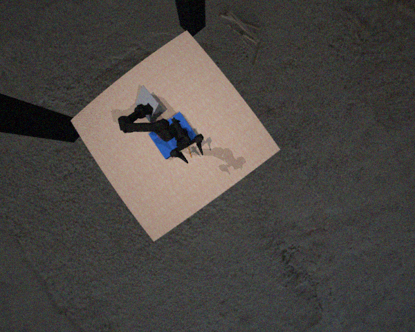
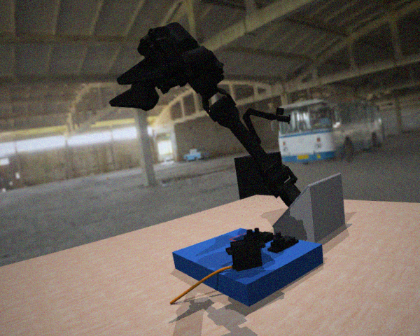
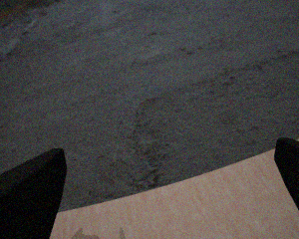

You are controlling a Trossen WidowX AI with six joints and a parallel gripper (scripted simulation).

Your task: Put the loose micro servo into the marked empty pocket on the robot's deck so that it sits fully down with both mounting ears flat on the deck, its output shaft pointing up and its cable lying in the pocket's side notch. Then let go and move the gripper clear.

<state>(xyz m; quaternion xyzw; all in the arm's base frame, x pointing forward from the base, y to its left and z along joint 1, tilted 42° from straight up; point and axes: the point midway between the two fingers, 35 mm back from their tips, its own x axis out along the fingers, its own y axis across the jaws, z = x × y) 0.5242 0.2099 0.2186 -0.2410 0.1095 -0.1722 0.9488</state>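
Now: gripper tip 24 cm past the blue deck, 2 cm to the left of it and 40 cm above it.
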